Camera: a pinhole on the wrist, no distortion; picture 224 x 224 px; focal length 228.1 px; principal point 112.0 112.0 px. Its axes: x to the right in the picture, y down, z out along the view. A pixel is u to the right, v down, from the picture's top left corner.
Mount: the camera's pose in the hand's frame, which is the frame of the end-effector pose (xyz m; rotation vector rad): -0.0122 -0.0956 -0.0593 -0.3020 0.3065 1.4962
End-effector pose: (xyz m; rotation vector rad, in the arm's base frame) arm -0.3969 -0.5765 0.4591 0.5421 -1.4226 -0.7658
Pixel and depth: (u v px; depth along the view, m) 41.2 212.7 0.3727
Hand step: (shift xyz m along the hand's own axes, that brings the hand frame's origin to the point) -0.1776 -0.0520 0.3281
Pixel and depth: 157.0 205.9 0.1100
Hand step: -0.0549 -0.0313 0.0338
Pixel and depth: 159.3 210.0 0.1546
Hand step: -0.0749 -0.0037 0.0710
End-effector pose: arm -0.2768 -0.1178 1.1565 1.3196 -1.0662 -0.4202
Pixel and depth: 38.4 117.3 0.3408
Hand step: -0.0213 -0.0670 0.2976
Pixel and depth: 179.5 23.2 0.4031
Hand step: 0.1559 0.1597 0.2692
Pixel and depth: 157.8 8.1 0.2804
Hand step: 0.1219 0.0564 0.1795
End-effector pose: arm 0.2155 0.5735 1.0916 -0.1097 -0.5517 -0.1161
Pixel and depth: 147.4 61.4 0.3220
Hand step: 0.0659 0.0693 0.2200
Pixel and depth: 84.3 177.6 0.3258
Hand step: -0.1035 -0.0033 0.2563
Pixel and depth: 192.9 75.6 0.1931
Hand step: 0.0246 0.0395 0.0934
